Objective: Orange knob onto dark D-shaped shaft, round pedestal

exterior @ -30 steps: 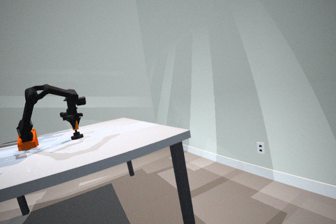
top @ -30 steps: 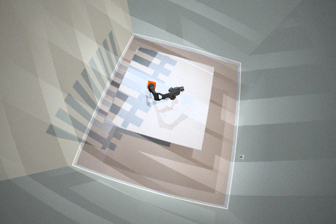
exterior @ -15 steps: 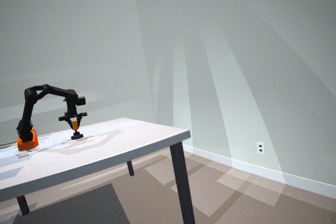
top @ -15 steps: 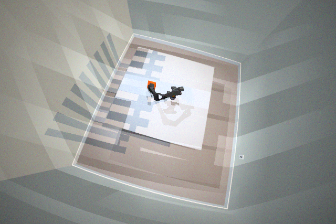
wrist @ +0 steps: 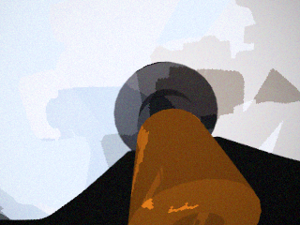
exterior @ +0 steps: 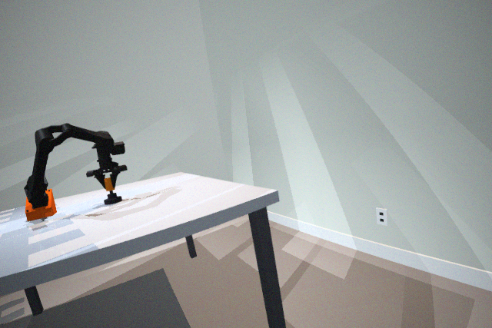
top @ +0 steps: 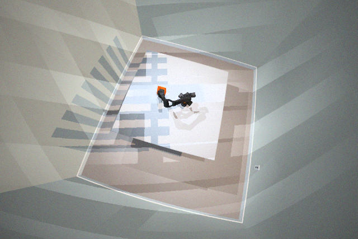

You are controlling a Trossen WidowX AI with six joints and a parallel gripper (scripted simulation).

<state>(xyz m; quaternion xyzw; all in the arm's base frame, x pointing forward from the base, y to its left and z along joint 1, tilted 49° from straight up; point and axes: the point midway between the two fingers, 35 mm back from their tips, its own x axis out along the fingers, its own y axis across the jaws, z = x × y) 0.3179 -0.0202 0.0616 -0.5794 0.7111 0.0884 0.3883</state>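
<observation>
Right now the orange knob is 2 cm above my gripper tip. The rest, counted from my gripper tip: dark round pedestal: 4 cm below.
</observation>
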